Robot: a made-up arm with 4 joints.
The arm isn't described. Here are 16 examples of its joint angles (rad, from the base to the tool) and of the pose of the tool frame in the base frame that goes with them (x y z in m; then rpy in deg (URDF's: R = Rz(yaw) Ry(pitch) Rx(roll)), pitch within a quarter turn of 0, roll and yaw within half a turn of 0).
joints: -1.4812 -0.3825 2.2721 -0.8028
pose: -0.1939 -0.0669 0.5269 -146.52 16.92 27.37
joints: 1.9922 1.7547 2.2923 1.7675
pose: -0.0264 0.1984 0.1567 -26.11 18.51 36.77
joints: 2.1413 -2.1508 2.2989 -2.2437
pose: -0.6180 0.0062 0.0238 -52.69 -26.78 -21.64
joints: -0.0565 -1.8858 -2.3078 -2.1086
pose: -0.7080 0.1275 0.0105 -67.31 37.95 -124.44
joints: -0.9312 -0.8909 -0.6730 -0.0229
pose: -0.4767 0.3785 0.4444 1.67 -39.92 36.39
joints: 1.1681 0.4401 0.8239 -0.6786
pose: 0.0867 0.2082 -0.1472 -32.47 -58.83 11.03
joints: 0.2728 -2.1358 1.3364 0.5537
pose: -0.8633 0.0076 0.2130 92.88 13.73 155.99
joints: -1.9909 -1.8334 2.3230 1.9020
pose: -0.6896 -0.1682 0.1058 -11.19 45.55 -146.28
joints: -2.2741 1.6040 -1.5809 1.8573
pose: -0.0907 0.1076 0.1198 138.29 -13.50 -167.49
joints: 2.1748 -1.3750 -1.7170 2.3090
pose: -0.6010 -0.1723 0.0027 133.03 -36.82 42.85
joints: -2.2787 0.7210 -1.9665 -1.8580
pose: 0.0522 -0.0425 0.3247 55.54 -62.55 -36.32
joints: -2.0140 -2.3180 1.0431 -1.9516
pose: -0.7239 -0.1193 0.0162 -137.13 -2.62 -32.66
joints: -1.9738 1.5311 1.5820 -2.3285
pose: -0.0646 -0.0781 -0.0291 -29.65 -37.47 -161.60
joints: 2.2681 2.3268 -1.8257 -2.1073
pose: -0.1861 0.1442 0.4441 149.27 -16.95 -2.31
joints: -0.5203 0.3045 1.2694 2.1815
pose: -0.1281 0.3271 0.4206 90.60 -14.21 108.81
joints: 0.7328 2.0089 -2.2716 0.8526
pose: -0.2586 -0.1404 0.2576 -69.32 -36.60 175.47
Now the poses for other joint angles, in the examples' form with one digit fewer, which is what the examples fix.
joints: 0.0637 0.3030 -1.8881 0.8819
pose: -0.104 0.178 0.055 -103.3 -17.3 -66.0
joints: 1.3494 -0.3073 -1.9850 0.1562
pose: -0.171 0.031 -0.225 169.9 8.4 5.6
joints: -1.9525 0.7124 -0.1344 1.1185
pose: 0.067 0.004 0.405 131.8 1.0 75.4
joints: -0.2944 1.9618 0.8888 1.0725
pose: 0.059 -0.296 0.052 82.1 47.2 -48.7
